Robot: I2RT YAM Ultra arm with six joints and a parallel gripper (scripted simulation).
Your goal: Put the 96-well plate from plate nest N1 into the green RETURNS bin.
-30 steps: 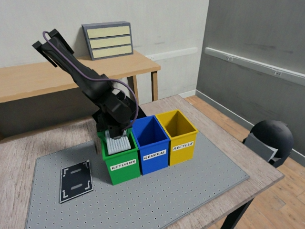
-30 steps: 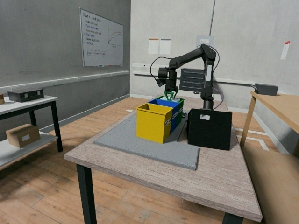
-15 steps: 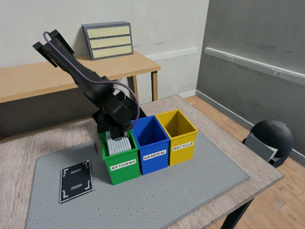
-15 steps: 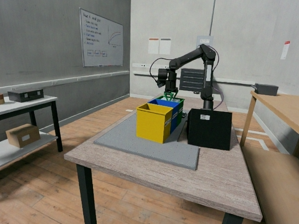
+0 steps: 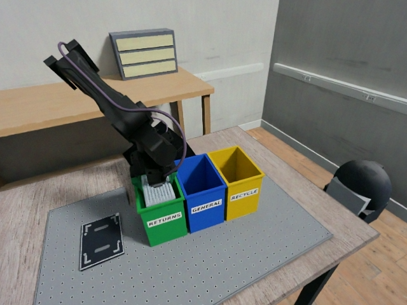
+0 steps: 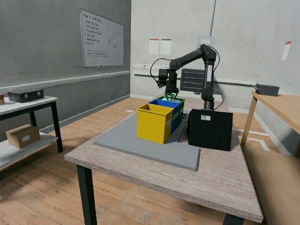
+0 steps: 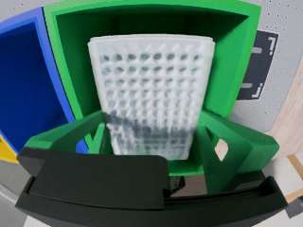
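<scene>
Now: the 96-well plate 1 cm ahead of my hand. From my hand the other things lie so: green returns bin: 8 cm below; then blue general bin: 13 cm to the left, 8 cm below, 1 cm ahead; then black plate nest N1: 21 cm to the right, 16 cm below.
</scene>
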